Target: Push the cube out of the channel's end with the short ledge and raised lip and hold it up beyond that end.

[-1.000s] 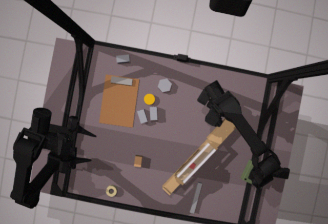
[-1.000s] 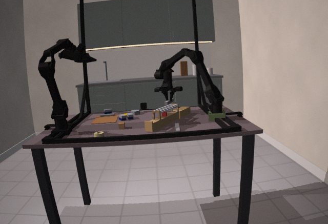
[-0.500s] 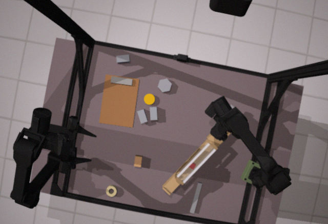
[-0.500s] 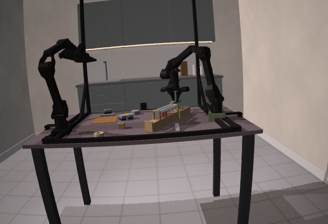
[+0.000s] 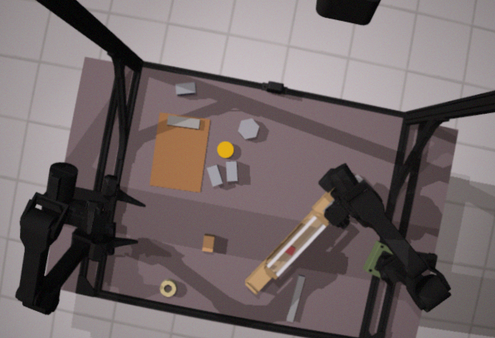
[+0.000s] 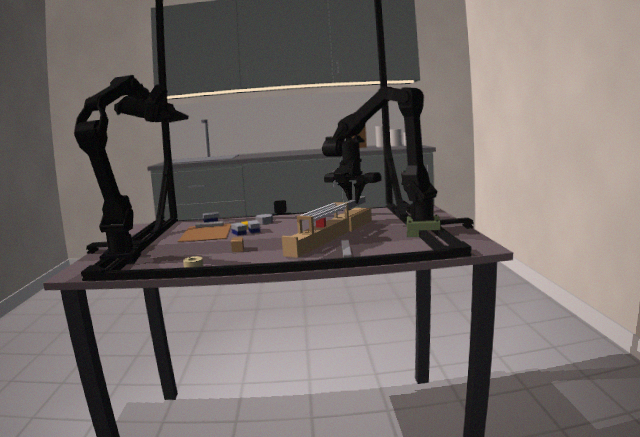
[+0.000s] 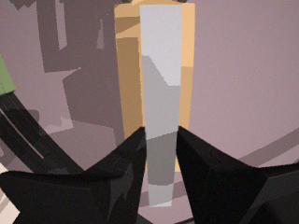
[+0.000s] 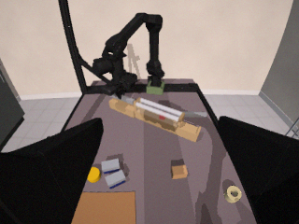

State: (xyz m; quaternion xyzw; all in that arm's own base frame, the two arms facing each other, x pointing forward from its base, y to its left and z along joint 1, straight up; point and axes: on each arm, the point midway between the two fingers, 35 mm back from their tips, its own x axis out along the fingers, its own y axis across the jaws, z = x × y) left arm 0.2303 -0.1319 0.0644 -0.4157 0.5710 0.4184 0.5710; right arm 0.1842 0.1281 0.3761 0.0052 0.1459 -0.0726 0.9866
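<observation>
Right now my left hand is 16 cm short of the tan channel, 12 cm to the left of it and 5 cm above it. Also, from my left hand: yellow disc: 10 cm behind, 36 cm to the right, 10 cm below; small tan block: 19 cm ahead, 39 cm to the right, 9 cm below; grey hexagon: 17 cm behind, 30 cm to the right, 10 cm below.
</observation>
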